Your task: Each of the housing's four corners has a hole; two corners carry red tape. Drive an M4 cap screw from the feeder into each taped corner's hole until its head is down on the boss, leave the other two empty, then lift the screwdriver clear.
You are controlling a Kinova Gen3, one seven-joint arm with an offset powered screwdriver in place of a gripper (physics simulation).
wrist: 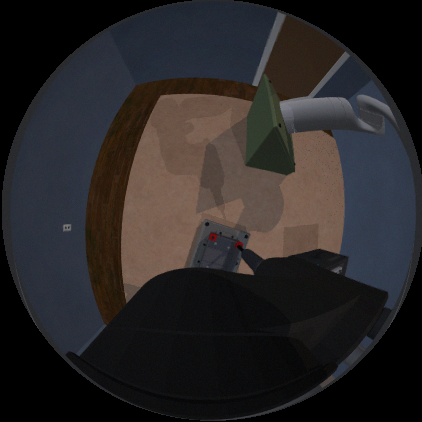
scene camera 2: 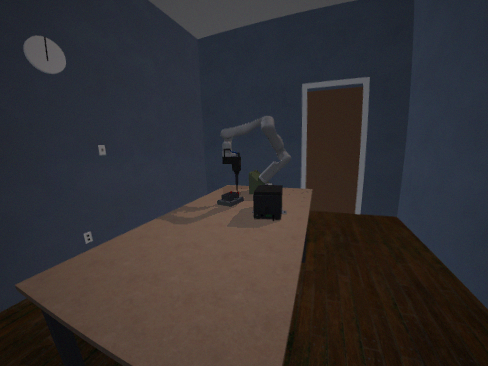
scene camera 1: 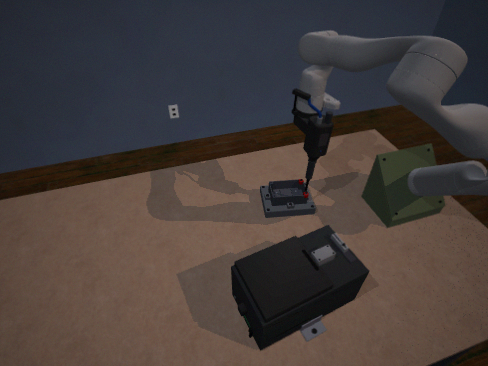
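Seen in the pictures: hand, tool point: [wrist: 237, 245] [scene camera 2: 237, 192] [scene camera 1: 305, 191]; arm's base, link origin: [wrist: 284, 118] [scene camera 2: 262, 179] [scene camera 1: 419, 182].
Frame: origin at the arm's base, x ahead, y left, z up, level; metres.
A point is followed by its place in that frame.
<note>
The dark grey housing [scene camera 1: 288, 198] @(x 0.403, y -0.152, z -0.048 m) [scene camera 2: 230, 196] @(x 0.447, y -0.166, z -0.043 m) [wrist: 220, 253] @(x 0.375, y -0.180, z -0.077 m) sits on a grey base plate [scene camera 1: 290, 212] @(x 0.406, y -0.127, z -0.090 m) on the table. Two of its right-hand corners carry red tape: the far taped corner [scene camera 1: 301, 182] @(x 0.326, y -0.196, z -0.043 m) [wrist: 213, 237] and the near taped corner [scene camera 1: 305, 195] [wrist: 239, 245]. My screwdriver [scene camera 1: 310, 170] [scene camera 2: 236, 179] [wrist: 251, 259] stands upright with its tip at the near taped corner. Whether a screw is under the tip or in either taped hole is too small to tell. The black box [scene camera 1: 282, 277] @(x 0.603, y 0.140, z 0.058 m) [scene camera 2: 268, 202] @(x 0.689, y 0.142, z -0.001 m) with a light plate on top, perhaps the screw feeder, stands nearer scene camera 1.
A green wedge-shaped mount [scene camera 1: 395, 192] @(x 0.099, y -0.002, z -0.009 m) [scene camera 2: 254, 182] @(x 0.127, y -0.051, z -0.002 m) [wrist: 265, 130] @(x 0.105, y -0.101, z 0.045 m) carries the arm's base at the right of the table [scene camera 1: 125, 260] @(x 0.939, y -0.177, z -0.110 m). A metal tab [scene camera 1: 313, 330] @(x 0.546, y 0.223, z -0.105 m) sticks out from the black box's near side. The wall with an outlet [scene camera 1: 173, 111] is behind the table.
</note>
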